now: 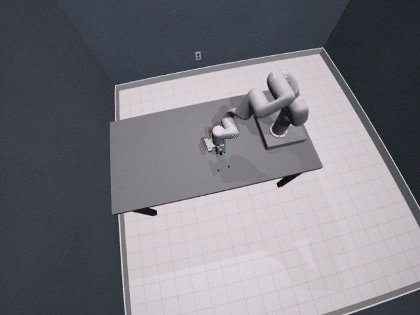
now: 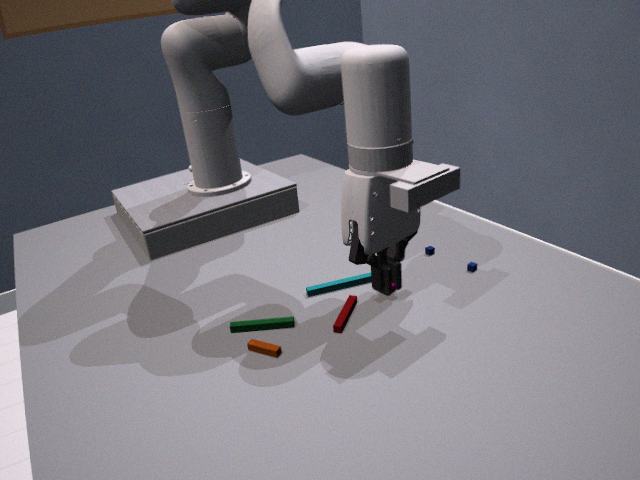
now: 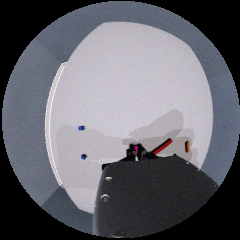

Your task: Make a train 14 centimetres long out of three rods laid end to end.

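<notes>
My hand is 6 cm past the turquoise rod, 2 cm to the left of it and 2 cm above it. The rest, counted from my hand: green rod 7 cm behind, 15 cm to the right, 2 cm below; then red rod 1 cm behind, 7 cm to the right, 2 cm below; then magenta rod 2 cm below.
</notes>
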